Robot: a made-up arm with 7 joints.
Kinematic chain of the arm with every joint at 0, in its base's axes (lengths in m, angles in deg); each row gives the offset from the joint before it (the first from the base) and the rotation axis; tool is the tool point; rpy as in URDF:
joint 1: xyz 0 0 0.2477 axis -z
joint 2: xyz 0 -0.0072 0.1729 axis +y
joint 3: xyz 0 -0.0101 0.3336 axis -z
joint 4: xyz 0 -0.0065 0.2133 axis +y
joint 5: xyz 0 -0.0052 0.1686 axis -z
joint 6: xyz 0 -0.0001 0.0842 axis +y
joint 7: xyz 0 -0.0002 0.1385 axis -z
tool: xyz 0 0 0 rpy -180 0 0
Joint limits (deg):
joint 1: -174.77..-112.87
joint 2: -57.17..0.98
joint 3: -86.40..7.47
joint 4: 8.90..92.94
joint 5: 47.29..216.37
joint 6: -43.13..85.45
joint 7: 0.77..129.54
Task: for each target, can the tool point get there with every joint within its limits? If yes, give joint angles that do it. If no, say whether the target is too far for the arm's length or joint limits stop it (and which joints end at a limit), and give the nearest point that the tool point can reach.
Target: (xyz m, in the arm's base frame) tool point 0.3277 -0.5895 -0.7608
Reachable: no: too far | nearest point 0.2667 -0.4797 0.6413 | short by 1.408 m
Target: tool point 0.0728 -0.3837 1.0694
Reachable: yes | joints -153.38 -34.86 -63.45 72.92 180.99 2.63 108.32
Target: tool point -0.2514 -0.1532 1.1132
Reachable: yes | joints -161.21 -6.37 -34.44 68.66 105.56 -28.07 98.28
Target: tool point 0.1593 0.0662 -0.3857
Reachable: no: joint limits stop it (at a limit: joint 1, joint 2, joint 3, joint 4, joint 6) | nearest point 0.3686 -0.3702 0.6444 | short by 1.138 m
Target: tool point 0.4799 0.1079 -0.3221
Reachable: no: joint limits stop it (at a limit: joint 1, joint 2, joint 3, joint 4, joint 6) | nearest point 0.3937 -0.3745 0.6411 | short by 1.081 m
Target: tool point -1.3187 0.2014 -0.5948
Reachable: no: too far | nearest point -0.3513 0.0659 0.8488 | short by 1.743 m
